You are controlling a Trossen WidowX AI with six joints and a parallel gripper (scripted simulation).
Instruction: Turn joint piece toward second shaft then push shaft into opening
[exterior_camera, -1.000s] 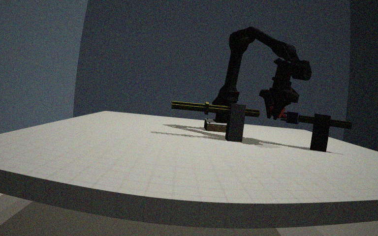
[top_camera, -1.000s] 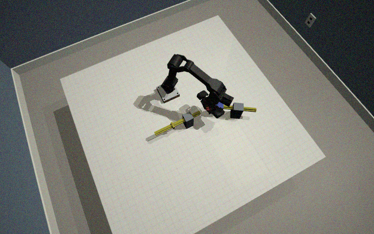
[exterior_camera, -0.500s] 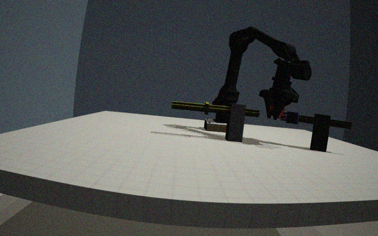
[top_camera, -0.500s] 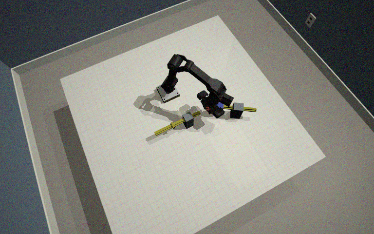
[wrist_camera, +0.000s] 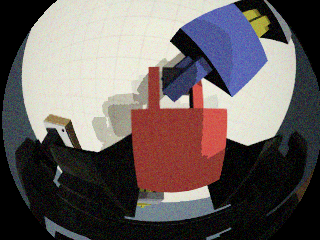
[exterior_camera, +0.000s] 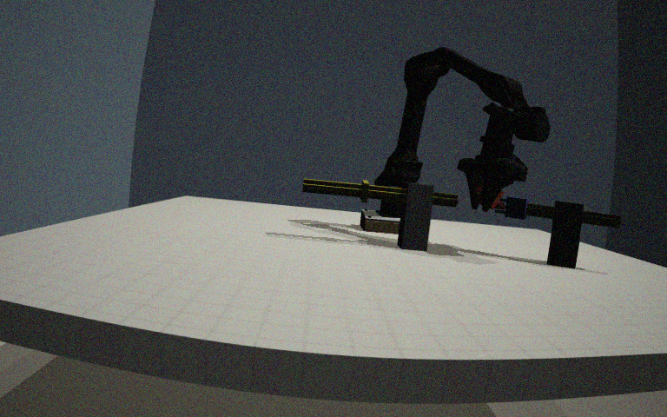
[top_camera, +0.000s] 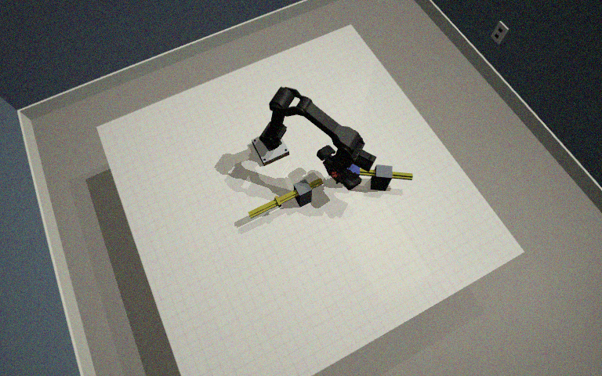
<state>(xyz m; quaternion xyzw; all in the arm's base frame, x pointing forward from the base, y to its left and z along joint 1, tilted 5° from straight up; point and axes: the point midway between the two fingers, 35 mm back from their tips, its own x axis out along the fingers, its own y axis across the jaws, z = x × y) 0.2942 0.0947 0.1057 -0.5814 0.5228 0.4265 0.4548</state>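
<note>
Right now the red joint piece is 2 cm to the left of my gripper tip and 3 cm above it.
</note>
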